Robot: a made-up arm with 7 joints. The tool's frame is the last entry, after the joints. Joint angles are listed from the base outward.
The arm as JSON. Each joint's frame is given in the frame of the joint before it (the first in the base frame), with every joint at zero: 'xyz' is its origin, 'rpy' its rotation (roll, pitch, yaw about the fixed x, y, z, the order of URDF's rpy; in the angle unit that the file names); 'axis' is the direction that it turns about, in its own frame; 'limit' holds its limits. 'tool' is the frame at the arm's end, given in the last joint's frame.
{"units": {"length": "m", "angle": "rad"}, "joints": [
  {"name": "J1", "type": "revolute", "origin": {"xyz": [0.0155, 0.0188, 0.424], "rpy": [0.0, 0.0, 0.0]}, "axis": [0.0, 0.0, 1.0], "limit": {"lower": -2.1, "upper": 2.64}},
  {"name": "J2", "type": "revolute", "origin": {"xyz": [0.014, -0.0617, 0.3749], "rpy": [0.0, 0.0, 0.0]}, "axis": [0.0, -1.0, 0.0], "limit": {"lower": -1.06, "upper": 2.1}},
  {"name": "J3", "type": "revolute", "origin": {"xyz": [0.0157, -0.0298, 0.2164], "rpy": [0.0, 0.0, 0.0]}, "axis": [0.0, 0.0, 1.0], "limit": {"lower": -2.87, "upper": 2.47}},
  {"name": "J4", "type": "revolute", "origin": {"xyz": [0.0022, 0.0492, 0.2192], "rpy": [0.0, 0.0, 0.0]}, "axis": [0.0, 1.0, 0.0], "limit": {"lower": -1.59, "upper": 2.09}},
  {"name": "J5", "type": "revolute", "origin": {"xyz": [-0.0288, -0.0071, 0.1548], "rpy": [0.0, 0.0, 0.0]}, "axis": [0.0, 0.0, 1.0], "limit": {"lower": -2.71, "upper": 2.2}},
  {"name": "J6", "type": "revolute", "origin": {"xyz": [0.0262, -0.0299, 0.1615], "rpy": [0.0, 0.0, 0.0]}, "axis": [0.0, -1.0, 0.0], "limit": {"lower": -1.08, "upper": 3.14}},
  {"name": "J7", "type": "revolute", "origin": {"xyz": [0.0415, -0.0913, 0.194], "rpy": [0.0, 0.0, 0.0]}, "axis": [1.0, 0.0, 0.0], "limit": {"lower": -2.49, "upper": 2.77}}
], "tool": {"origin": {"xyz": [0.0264, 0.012, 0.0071], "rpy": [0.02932, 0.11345, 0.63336]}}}
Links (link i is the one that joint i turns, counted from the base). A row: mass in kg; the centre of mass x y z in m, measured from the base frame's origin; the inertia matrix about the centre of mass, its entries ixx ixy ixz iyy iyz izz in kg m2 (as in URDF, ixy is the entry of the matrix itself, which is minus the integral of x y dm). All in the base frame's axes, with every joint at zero. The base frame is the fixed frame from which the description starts. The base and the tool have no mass.
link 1: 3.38; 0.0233 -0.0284 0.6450; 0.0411 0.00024 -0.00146 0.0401 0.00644 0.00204
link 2: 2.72; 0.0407 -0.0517 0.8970; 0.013 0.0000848 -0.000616 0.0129 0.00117 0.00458
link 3: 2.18; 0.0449 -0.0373 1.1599; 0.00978 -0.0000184 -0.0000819 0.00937 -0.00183 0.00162
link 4: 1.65; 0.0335 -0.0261 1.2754; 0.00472 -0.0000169 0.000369 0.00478 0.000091 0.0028
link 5: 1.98; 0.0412 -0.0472 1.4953; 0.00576 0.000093 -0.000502 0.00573 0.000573 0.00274
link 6: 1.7; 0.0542 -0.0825 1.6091; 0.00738 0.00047 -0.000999 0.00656 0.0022 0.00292
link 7: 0.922; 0.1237 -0.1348 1.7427; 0.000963 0 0 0.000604 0 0.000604
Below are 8 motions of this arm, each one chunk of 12 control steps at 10 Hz.
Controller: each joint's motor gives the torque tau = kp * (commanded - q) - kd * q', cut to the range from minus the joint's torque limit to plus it. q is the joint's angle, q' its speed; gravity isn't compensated. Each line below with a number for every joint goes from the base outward.
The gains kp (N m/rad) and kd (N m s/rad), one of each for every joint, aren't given. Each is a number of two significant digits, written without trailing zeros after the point. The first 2 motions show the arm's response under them.
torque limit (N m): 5.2 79 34 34 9.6 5 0.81
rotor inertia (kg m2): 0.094 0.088 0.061 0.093 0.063 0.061 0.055
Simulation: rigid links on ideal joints. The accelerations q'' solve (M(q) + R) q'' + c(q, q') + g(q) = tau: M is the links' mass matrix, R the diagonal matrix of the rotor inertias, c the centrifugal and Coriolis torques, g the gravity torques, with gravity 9.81 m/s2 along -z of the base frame. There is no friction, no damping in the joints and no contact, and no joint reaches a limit. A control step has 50 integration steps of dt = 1/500 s. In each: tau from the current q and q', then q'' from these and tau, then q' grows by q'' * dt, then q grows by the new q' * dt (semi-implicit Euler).
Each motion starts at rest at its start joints. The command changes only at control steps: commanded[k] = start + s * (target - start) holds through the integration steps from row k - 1 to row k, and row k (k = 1, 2, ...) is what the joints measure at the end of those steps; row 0 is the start. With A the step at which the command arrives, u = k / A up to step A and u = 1 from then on. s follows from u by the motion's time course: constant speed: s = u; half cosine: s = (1 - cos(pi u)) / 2; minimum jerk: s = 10 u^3 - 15 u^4 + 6 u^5; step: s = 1 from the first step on.
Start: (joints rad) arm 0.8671 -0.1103 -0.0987 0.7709 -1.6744 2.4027 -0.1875
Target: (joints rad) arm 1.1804 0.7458 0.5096 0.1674 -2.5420 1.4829 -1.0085
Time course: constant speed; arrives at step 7
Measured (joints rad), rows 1 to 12:
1: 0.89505 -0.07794 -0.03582 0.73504 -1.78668 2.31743 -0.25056
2: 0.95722 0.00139 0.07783 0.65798 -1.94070 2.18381 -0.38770
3: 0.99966 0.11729 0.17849 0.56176 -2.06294 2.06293 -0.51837
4: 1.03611 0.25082 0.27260 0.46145 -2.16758 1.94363 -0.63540
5: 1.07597 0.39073 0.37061 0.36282 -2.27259 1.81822 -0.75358
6: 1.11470 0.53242 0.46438 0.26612 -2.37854 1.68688 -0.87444
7: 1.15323 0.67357 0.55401 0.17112 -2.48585 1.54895 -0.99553
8: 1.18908 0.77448 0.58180 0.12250 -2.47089 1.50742 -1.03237
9: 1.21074 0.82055 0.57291 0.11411 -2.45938 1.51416 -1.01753
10: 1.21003 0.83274 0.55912 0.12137 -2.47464 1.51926 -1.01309
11: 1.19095 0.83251 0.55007 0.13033 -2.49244 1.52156 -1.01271
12: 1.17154 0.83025 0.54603 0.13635 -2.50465 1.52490 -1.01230
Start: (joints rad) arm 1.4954 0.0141 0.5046 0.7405 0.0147 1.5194 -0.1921
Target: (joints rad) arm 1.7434 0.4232 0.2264 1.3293 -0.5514 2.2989 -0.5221
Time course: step
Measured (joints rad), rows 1 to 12:
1: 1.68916 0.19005 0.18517 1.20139 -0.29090 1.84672 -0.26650
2: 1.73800 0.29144 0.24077 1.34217 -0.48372 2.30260 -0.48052
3: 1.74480 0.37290 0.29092 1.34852 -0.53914 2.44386 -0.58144
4: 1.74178 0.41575 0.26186 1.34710 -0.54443 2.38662 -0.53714
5: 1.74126 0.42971 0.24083 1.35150 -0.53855 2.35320 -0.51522
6: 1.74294 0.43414 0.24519 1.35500 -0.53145 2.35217 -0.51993
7: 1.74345 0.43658 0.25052 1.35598 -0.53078 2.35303 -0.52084
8: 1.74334 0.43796 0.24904 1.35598 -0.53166 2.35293 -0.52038
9: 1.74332 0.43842 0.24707 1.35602 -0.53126 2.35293 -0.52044
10: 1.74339 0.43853 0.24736 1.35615 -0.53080 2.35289 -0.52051
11: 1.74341 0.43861 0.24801 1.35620 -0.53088 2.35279 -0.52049
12: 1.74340 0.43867 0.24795 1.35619 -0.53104 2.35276 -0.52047
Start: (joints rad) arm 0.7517 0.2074 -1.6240 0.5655 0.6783 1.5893 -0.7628
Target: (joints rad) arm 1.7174 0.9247 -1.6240 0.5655 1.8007 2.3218 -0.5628
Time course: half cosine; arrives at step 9
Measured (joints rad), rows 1 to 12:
1: 0.77924 0.22333 -1.63611 0.58114 0.71813 1.64226 -0.75943
2: 0.84986 0.26667 -1.64276 0.58629 0.80419 1.71246 -0.74423
3: 0.96286 0.33872 -1.64748 0.58517 0.92862 1.80397 -0.71710
4: 1.10261 0.43866 -1.65603 0.58367 1.09120 1.91617 -0.68366
5: 1.25071 0.55870 -1.66733 0.58328 1.27362 2.03438 -0.64806
6: 1.39810 0.68535 -1.68027 0.58399 1.44882 2.14403 -0.61406
7: 1.54054 0.80319 -1.69229 0.58529 1.59448 2.23285 -0.58573
8: 1.66865 0.89746 -1.70047 0.58920 1.69804 2.29156 -0.56694
9: 1.75809 0.95654 -1.70274 0.59320 1.75017 2.31676 -0.56001
10: 1.81227 0.98489 -1.70056 0.59262 1.75874 2.31925 -0.55960
11: 1.83652 0.99636 -1.69533 0.59110 1.75860 2.31864 -0.56003
12: 1.83392 1.00042 -1.69193 0.59004 1.75999 2.31967 -0.56012

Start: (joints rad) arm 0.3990 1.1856 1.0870 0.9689 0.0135 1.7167 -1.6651
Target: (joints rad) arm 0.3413 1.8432 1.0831 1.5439 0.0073 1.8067 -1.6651
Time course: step
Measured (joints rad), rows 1 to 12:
1: 0.45897 1.46159 0.98350 1.38174 0.04471 1.78143 -1.67143
2: 0.47169 1.70506 1.27929 1.49264 0.00611 1.82478 -1.66326
3: 0.42261 1.86621 1.39757 1.50401 -0.12239 1.82682 -1.65318
4: 0.34035 1.92883 1.31946 1.51275 -0.15283 1.83029 -1.65422
5: 0.27073 1.93130 1.20848 1.52217 -0.10025 1.81882 -1.65961
6: 0.23400 1.92202 1.17534 1.52798 -0.05267 1.81635 -1.66245
7: 0.23103 1.92112 1.20427 1.52910 -0.04425 1.81768 -1.66145
8: 0.25180 1.92636 1.22981 1.52725 -0.05776 1.81887 -1.65980
9: 0.29368 1.93001 1.22936 1.52569 -0.06763 1.81932 -1.65950
10: 0.34308 1.93055 1.21107 1.52173 -0.06697 1.82759 -1.66044
11: 0.37437 1.92905 1.19425 1.51877 -0.06222 1.83768 -1.66159
12: 0.38479 1.92779 1.19455 1.51891 -0.05809 1.83876 -1.66176

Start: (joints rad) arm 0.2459 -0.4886 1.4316 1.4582 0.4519 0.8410 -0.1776
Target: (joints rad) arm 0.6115 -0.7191 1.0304 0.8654 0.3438 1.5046 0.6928
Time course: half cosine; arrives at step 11
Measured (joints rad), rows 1 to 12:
1: 0.25967 -0.50438 1.38787 1.48140 0.47317 0.82917 -0.16549
2: 0.28554 -0.53153 1.30882 1.47203 0.49454 0.83834 -0.12248
3: 0.30722 -0.56025 1.25660 1.42273 0.48726 0.90294 -0.04669
4: 0.34024 -0.58797 1.21651 1.35056 0.47052 0.99235 0.05460
5: 0.38922 -0.61791 1.16964 1.26915 0.45594 1.08712 0.17226
6: 0.44554 -0.65171 1.11477 1.18528 0.44470 1.18294 0.29753
7: 0.49844 -0.68762 1.06059 1.10387 0.43550 1.27653 0.42084
8: 0.54243 -0.72222 1.01482 1.03037 0.42747 1.36189 0.53091
9: 0.57604 -0.75226 0.98177 0.97067 0.42092 1.43139 0.61758
10: 0.59877 -0.77537 0.96334 0.92989 0.41674 1.47816 0.67336
11: 0.60949 -0.79000 0.95994 0.91157 0.41572 1.49773 0.69422
12: 0.61234 -0.79729 0.96336 0.90770 0.41702 1.49920 0.69440

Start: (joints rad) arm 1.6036 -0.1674 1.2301 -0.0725 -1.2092 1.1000 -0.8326
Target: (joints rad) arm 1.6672 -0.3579 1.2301 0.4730 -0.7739 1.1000 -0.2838
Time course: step
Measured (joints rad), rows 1 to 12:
1: 1.30960 -0.23499 1.23108 0.22610 -0.93916 1.22194 -0.76774
2: 1.25051 -0.30631 1.21441 0.43530 -0.81083 1.13159 -0.55238
3: 1.40431 -0.37025 1.19572 0.47617 -0.72528 1.08641 -0.28459
4: 1.61284 -0.40488 1.19375 0.49258 -0.70492 1.08364 -0.18195
5: 1.77356 -0.41680 1.19977 0.50732 -0.70951 1.07538 -0.24547
6: 1.88186 -0.41685 1.20513 0.50865 -0.71927 1.08086 -0.29654
7: 1.93296 -0.41233 1.20971 0.50715 -0.72839 1.08940 -0.29078
8: 1.92214 -0.40814 1.21136 0.50610 -0.73360 1.09379 -0.28747
9: 1.84699 -0.40647 1.21065 0.50598 -0.73454 1.09388 -0.28801
10: 1.71563 -0.40785 1.20727 0.50257 -0.73191 1.09223 -0.28856
11: 1.61890 -0.40897 1.20581 0.48783 -0.72941 1.10531 -0.28948
12: 1.57832 -0.40629 1.21047 0.48330 -0.73330 1.11407 -0.28909

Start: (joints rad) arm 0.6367 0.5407 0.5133 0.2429 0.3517 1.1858 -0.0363
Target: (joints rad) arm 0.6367 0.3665 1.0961 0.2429 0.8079 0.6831 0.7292
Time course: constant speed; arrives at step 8
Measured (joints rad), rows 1 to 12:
1: 0.64020 0.55092 0.60369 0.23321 0.38272 1.17642 0.02428
2: 0.63826 0.55740 0.67832 0.22259 0.42504 1.12972 0.13857
3: 0.63700 0.54930 0.75195 0.22248 0.47977 1.06221 0.23929
4: 0.63735 0.53033 0.82649 0.22789 0.54657 0.98846 0.33096
5: 0.63755 0.50649 0.90039 0.23383 0.61460 0.91542 0.42468
6: 0.63733 0.48171 0.97412 0.23856 0.67983 0.84424 0.51997
7: 0.63717 0.45733 1.04782 0.24228 0.74280 0.77397 0.61531
8: 0.63709 0.43344 1.12136 0.24553 0.80451 0.70392 0.71078
9: 0.63321 0.42051 1.11768 0.25001 0.83234 0.67635 0.73172
10: 0.63377 0.41271 1.11334 0.24945 0.83094 0.68326 0.72456
11: 0.63724 0.40911 1.11320 0.24706 0.82677 0.68952 0.72373
12: 0.63801 0.40802 1.11385 0.24592 0.82546 0.69057 0.72416

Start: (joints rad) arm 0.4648 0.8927 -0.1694 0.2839 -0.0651 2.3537 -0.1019
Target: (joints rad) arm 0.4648 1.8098 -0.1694 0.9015 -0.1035 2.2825 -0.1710
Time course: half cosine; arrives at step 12
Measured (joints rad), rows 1 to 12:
1: 0.46931 0.92662 -0.15920 0.27649 -0.07301 2.37562 -0.10022
2: 0.47034 0.98331 -0.15812 0.28535 -0.08989 2.37929 -0.10031
3: 0.46613 1.04902 -0.15836 0.32498 -0.10043 2.36899 -0.10575
4: 0.46221 1.12845 -0.15805 0.38469 -0.10440 2.35893 -0.11346
5: 0.46128 1.22458 -0.15833 0.45558 -0.10804 2.34875 -0.12196
6: 0.46242 1.33479 -0.15939 0.53182 -0.11356 2.33762 -0.13087
7: 0.46382 1.45256 -0.16096 0.60867 -0.12055 2.32644 -0.13972
8: 0.46447 1.56975 -0.16260 0.68149 -0.12801 2.31629 -0.14795
9: 0.46442 1.67805 -0.16403 0.74565 -0.13498 2.30786 -0.15503
10: 0.46427 1.77001 -0.16522 0.79691 -0.14072 2.30147 -0.16051
11: 0.46462 1.83952 -0.16630 0.83174 -0.14472 2.29724 -0.16404
12: 0.46565 1.88225 -0.16738 0.84763 -0.14680 2.29518 -0.16537

